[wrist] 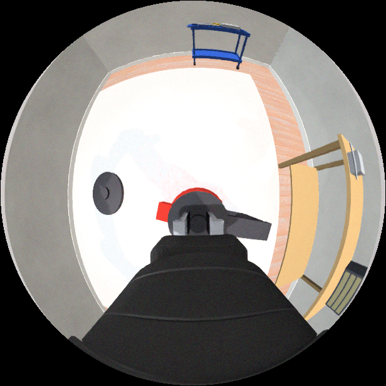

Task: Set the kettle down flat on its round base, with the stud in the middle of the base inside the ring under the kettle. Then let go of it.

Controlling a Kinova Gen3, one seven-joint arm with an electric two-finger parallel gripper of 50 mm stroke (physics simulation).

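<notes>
The kettle (190, 200) has a dark round top with a red rim showing at its far edge. Its red spout (163, 211) points left and its dark grey handle (250, 227) points right in the wrist view. My gripper (197, 219) is shut on the dark round knob in the middle of the kettle's top. The dark round base (115, 186) lies to the left, apart from the kettle, with its stud (104, 193) showing. The ring under the kettle is hidden, and whether the kettle's bottom touches the white surface cannot be told.
The white surface (175, 110) stretches under the base and kettle. Far beyond it stands a blue cart (217, 55) by the wall. A wooden bench (304, 215) stands to the right, with a grey thing (356, 162) at its upper end.
</notes>
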